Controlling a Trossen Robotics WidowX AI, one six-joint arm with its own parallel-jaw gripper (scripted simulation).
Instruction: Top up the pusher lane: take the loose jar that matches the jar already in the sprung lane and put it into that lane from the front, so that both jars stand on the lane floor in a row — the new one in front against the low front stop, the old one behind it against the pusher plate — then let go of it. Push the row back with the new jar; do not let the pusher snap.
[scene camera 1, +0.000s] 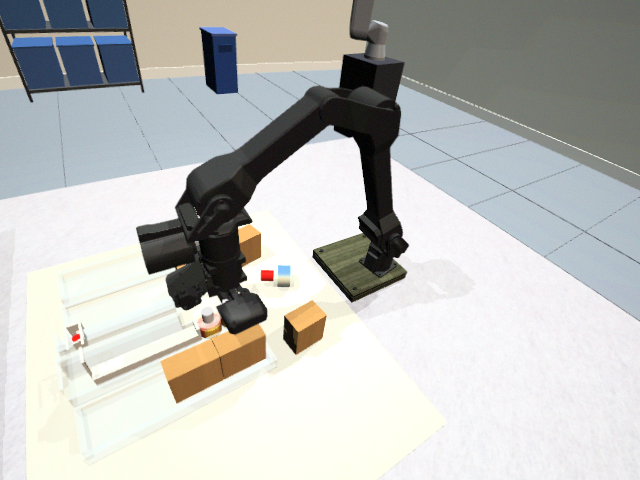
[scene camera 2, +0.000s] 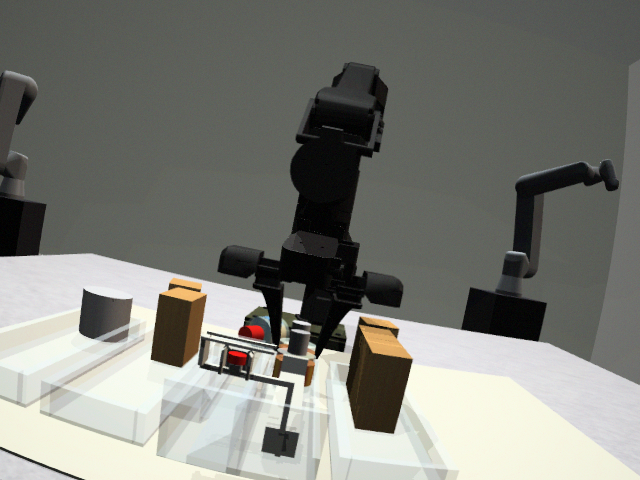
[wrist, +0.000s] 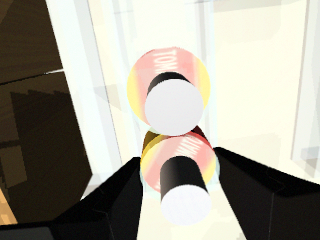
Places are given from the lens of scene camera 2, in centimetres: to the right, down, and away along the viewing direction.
my gripper (scene camera 2: 295, 354): -3, 12, 56
jar (scene camera 2: 299, 339): -2, 10, 51
